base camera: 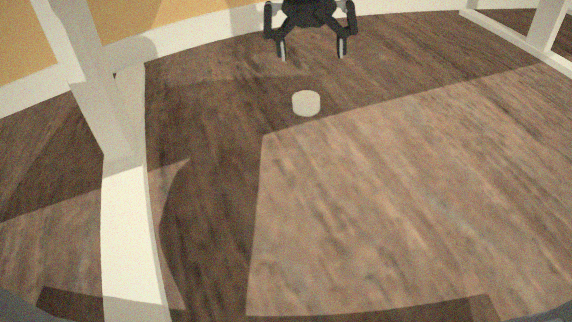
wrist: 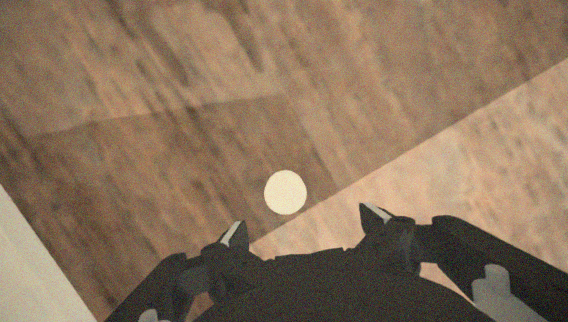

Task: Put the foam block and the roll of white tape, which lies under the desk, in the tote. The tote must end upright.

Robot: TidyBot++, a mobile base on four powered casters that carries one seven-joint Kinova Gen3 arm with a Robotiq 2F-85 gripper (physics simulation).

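Frame: origin at the arm's base, x right, y ahead, z up, level; centimetres.
Where they show: gripper, fingertip midpoint: (base camera: 312,57) (wrist: 303,224).
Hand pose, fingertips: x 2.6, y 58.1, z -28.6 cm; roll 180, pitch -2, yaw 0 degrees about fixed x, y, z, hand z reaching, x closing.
After its pixels a point has its place.
The roll of white tape (base camera: 306,103) {y 56.8, x 1.4, z -37.2 cm} (wrist: 285,192) {y 58.8, x 1.5, z -37.3 cm} is a short white cylinder lying flat on the wood floor, in shadow close to the edge of a lit patch. My gripper (base camera: 312,57) {y 58.1, x 2.6, z -28.7 cm} (wrist: 303,224) {y 58.1, x 2.6, z -28.7 cm} is open and empty, pointing down above the floor. In the base camera view it shows at the top, beyond the tape. In the wrist view the tape lies ahead of the fingertips, a little left of midway between them. The foam block and the tote do not show in either view.
A white desk leg and its foot bar (base camera: 127,240) stand at the left, and the bar's edge (wrist: 30,270) {y 54.3, x -29.7, z -37.2 cm} shows at the wrist view's lower left. Another white floor bar (base camera: 505,37) {y 103.5, x 76.0, z -38.9 cm} is at the upper right. A yellow wall (base camera: 175,15) {y 91.9, x -32.6, z -28.8 cm} with white baseboard runs behind.
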